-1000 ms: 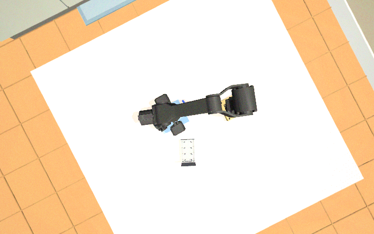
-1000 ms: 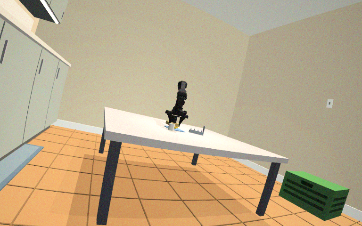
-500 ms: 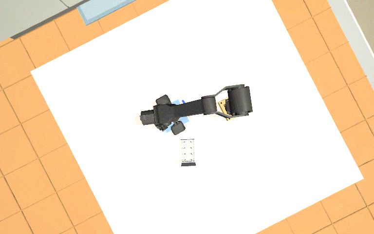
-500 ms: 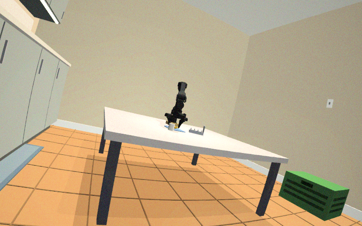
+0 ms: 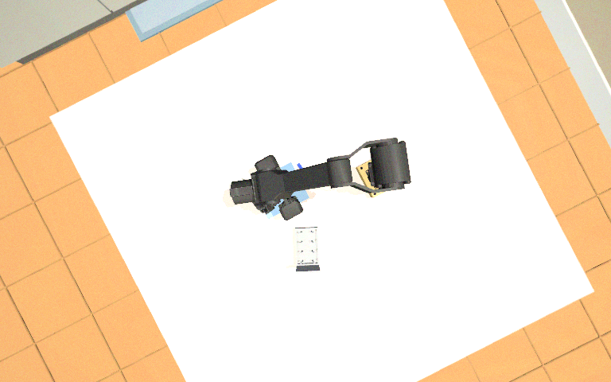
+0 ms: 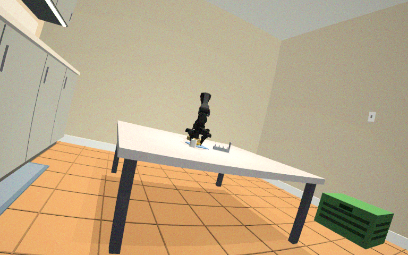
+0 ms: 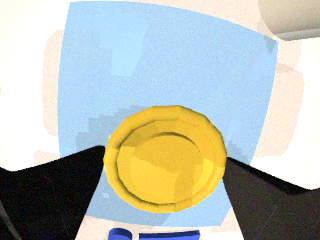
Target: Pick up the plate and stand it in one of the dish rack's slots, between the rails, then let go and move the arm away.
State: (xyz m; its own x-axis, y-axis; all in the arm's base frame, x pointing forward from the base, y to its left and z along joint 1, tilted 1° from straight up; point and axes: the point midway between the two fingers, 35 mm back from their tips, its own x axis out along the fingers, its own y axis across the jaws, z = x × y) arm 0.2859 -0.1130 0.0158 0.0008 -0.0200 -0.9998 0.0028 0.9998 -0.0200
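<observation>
Right now my gripper tip is 10 mm short of the mat. From my gripper tip the other things lie so: yellow plate (10 mm above); blue utensil (90 mm behind, 10 mm to the left); white mug (110 mm ahead, 70 mm to the right, 20 mm above).
</observation>
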